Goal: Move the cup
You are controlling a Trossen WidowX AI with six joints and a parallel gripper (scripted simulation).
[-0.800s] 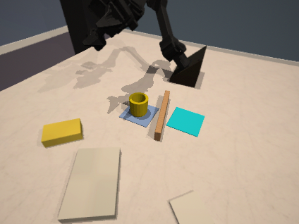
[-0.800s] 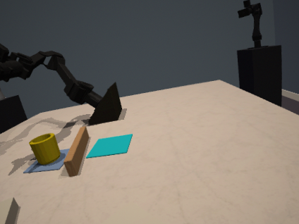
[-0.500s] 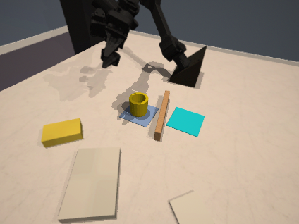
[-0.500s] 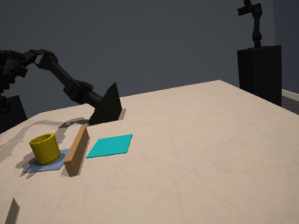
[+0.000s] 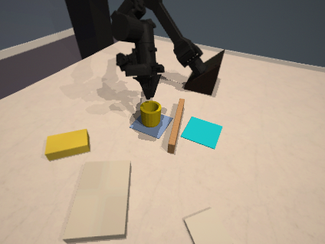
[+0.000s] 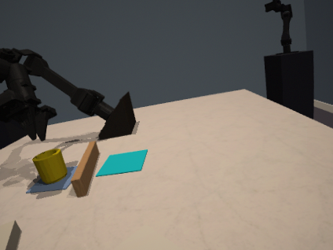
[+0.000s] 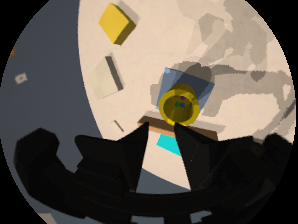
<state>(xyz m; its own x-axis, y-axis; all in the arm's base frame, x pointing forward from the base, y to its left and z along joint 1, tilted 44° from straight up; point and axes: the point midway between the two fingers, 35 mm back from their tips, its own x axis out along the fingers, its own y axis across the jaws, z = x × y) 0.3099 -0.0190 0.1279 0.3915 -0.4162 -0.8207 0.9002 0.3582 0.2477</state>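
Now: gripper tip 8 cm above the yellow cup, 2 cm past it and 1 cm to the left of it. Round my gripper tip: wooden bar (10 cm below, 9 cm to the left, 3 cm behind); cyan pad (18 cm to the left, 12 cm below, 4 cm behind); beige slab (28 cm ahead, 10 cm below).
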